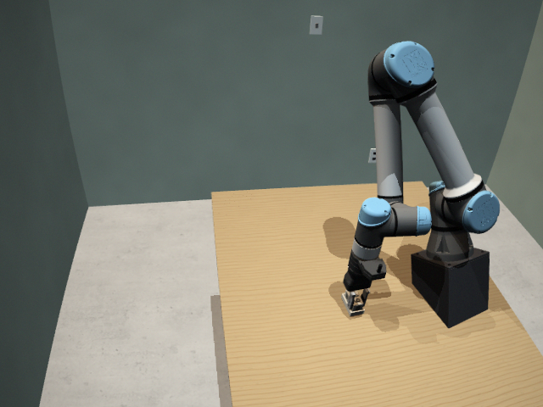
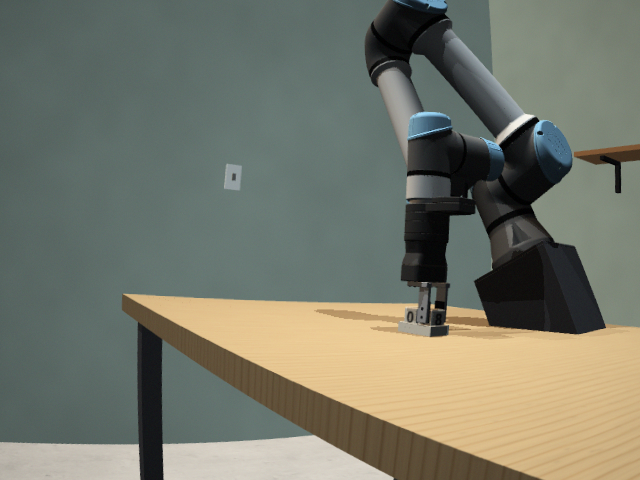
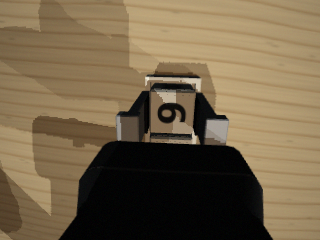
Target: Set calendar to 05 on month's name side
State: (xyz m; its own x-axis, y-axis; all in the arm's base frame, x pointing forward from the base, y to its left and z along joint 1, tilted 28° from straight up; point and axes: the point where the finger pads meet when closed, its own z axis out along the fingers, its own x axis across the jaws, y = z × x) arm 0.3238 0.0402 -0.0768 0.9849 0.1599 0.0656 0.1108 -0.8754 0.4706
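My hand is 20 mm to the left of the small calendar tray and 30 mm above it.
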